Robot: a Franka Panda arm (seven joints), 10 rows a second.
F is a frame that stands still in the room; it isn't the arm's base.
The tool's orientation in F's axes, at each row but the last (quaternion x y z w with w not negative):
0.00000, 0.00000, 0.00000, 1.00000
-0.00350, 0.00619, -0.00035, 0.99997
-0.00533, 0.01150, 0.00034, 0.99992
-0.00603, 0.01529, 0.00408, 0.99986
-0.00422, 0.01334, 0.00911, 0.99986
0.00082, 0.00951, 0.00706, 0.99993
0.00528, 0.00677, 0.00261, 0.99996
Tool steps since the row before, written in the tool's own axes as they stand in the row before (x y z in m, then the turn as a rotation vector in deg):
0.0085, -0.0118, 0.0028, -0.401, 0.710, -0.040
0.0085, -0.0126, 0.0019, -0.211, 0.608, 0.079
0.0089, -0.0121, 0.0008, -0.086, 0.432, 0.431
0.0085, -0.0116, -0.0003, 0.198, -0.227, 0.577
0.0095, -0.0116, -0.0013, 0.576, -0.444, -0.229
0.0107, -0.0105, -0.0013, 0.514, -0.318, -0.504
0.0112, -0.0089, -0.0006, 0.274, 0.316, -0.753
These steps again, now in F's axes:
0.0085, -0.0118, 0.0028, -0.401, 0.710, -0.040
0.0085, -0.0126, 0.0019, -0.210, 0.609, 0.077
0.0089, -0.0121, 0.0007, -0.076, 0.437, 0.428
0.0086, -0.0115, -0.0004, 0.217, -0.218, 0.573
0.0097, -0.0114, -0.0015, 0.578, -0.435, -0.241
0.0108, -0.0103, -0.0015, 0.509, -0.310, -0.514
0.0112, -0.0088, -0.0008, 0.262, 0.325, -0.753

